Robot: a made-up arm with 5 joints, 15 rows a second.
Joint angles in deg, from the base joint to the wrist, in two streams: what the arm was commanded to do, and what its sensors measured. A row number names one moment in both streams.
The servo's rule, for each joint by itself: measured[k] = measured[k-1] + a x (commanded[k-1-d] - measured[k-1]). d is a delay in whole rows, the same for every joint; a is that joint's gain. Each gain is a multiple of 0.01, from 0.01 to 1. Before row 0 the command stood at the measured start. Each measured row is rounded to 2 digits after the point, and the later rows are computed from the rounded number. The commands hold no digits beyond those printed.
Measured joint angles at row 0:
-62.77, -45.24, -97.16, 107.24, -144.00
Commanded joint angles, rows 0 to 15:
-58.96, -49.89, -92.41, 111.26, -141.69
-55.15, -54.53, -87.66, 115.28, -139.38
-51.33, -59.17, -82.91, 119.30, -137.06
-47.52, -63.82, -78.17, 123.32, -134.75
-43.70, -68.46, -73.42, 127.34, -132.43
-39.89, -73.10, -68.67, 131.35, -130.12
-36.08, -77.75, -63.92, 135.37, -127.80
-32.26, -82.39, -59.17, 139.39, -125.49
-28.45, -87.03, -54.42, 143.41, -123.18
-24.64, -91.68, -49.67, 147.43, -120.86
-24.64, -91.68, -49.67, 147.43, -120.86
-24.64, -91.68, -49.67, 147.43, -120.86
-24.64, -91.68, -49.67, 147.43, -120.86
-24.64, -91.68, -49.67, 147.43, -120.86
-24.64, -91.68, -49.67, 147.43, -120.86
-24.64, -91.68, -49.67, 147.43, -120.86
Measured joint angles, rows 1 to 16:
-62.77, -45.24, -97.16, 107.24, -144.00
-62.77, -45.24, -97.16, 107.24, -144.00
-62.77, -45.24, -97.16, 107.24, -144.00
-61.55, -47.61, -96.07, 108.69, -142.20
-59.50, -51.14, -94.14, 111.06, -140.00
-56.89, -55.24, -91.56, 114.03, -137.71
-53.89, -59.62, -88.48, 117.37, -135.40
-50.63, -64.13, -85.02, 120.96, -133.08
-47.19, -68.70, -81.26, 124.70, -130.77
-43.63, -73.32, -77.27, 128.54, -128.45
-39.99, -77.95, -73.11, 132.45, -126.14
-36.30, -82.58, -68.81, 136.40, -123.83
-32.57, -87.22, -64.41, 140.37, -121.51
-30.03, -89.49, -61.02, 142.91, -121.00
-28.31, -90.61, -58.41, 144.54, -120.89
-27.14, -91.16, -56.40, 145.58, -120.87
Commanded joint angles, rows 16 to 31:
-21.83, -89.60, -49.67, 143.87, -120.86
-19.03, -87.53, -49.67, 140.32, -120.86
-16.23, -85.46, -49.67, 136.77, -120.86
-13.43, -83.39, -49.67, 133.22, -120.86
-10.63, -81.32, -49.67, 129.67, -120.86
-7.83, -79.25, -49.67, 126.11, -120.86
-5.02, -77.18, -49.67, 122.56, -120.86
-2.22, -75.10, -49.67, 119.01, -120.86
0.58, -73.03, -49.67, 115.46, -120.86
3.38, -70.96, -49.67, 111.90, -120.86
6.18, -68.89, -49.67, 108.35, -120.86
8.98, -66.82, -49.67, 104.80, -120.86
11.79, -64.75, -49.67, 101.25, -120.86
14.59, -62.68, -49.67, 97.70, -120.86
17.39, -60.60, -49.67, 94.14, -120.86
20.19, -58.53, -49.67, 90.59, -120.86
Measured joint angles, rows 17 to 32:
-26.34, -91.43, -54.85, 146.25, -120.86
-25.80, -91.56, -53.66, 146.67, -120.86
-25.43, -91.62, -52.74, 146.94, -120.86
-24.28, -90.59, -52.03, 145.83, -120.86
-22.60, -89.03, -51.49, 143.85, -120.86
-20.56, -87.21, -51.07, 141.30, -120.86
-18.28, -85.26, -50.75, 138.39, -120.86
-15.83, -83.25, -50.50, 135.25, -120.86
-13.27, -81.21, -50.31, 131.96, -120.86
-10.63, -79.15, -50.16, 128.58, -120.86
-7.94, -77.08, -50.05, 125.13, -120.86
-5.21, -75.01, -49.96, 121.65, -120.86
-2.46, -72.94, -49.89, 118.14, -120.86
0.30, -70.87, -49.84, 114.62, -120.86
3.08, -68.80, -49.80, 111.08, -120.86
5.87, -66.73, -49.77, 107.54, -120.86

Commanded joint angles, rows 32 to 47:
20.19, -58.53, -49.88, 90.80, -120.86
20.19, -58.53, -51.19, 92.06, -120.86
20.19, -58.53, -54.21, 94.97, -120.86
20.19, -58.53, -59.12, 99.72, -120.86
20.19, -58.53, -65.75, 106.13, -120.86
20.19, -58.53, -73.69, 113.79, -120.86
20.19, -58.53, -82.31, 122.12, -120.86
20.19, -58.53, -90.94, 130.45, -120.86
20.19, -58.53, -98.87, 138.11, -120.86
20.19, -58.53, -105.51, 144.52, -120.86
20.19, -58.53, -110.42, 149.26, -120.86
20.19, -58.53, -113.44, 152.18, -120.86
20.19, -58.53, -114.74, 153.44, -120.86
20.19, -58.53, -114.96, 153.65, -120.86
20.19, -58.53, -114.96, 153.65, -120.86
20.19, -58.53, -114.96, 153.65, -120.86
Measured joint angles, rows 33 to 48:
8.66, -64.66, -49.75, 104.00, -120.86
11.45, -62.59, -49.73, 100.45, -120.86
14.25, -60.52, -49.72, 96.90, -120.86
16.15, -59.51, -49.76, 94.70, -120.86
17.44, -59.01, -50.09, 93.75, -120.86
18.32, -58.77, -51.04, 94.19, -120.86
18.92, -58.65, -52.90, 96.18, -120.86
19.33, -58.59, -55.86, 99.76, -120.86
19.61, -58.56, -59.96, 104.81, -120.86
19.80, -58.54, -65.10, 111.04, -120.86
19.92, -58.53, -71.04, 118.03, -120.86
20.01, -58.53, -77.44, 125.26, -120.86
20.07, -58.53, -83.90, 132.19, -120.86
20.11, -58.53, -90.00, 138.34, -120.86
20.14, -58.53, -95.39, 143.32, -120.86
20.16, -58.53, -99.84, 146.96, -120.86

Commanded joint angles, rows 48 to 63:
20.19, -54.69, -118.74, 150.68, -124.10
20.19, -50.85, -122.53, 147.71, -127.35
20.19, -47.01, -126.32, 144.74, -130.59
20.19, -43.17, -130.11, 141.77, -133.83
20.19, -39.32, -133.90, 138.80, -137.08
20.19, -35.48, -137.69, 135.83, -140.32
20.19, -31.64, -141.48, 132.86, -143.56
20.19, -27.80, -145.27, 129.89, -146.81
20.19, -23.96, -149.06, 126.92, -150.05
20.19, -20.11, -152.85, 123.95, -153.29
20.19, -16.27, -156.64, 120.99, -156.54
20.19, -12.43, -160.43, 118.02, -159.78
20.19, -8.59, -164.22, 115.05, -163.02
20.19, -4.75, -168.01, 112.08, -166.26
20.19, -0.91, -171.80, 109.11, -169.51
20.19, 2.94, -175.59, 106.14, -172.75
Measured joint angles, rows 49 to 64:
20.17, -58.53, -103.32, 149.37, -120.86
20.18, -58.53, -106.00, 150.91, -120.86
20.18, -58.53, -108.06, 151.90, -120.86
20.18, -56.57, -110.52, 151.46, -123.39
20.18, -53.65, -113.28, 150.11, -126.48
20.18, -50.26, -116.28, 148.18, -129.69
20.18, -46.64, -119.46, 145.87, -132.92
20.18, -42.91, -122.78, 143.32, -136.16
20.18, -39.12, -126.21, 140.62, -139.40
20.18, -35.31, -129.72, 137.83, -142.64
20.18, -31.48, -133.30, 134.97, -145.89
20.18, -27.64, -136.92, 132.07, -149.13
20.18, -23.80, -140.58, 129.15, -152.37
20.18, -19.96, -144.27, 126.21, -155.62
20.18, -16.12, -147.99, 123.26, -158.86
20.18, -12.28, -151.72, 120.30, -162.10

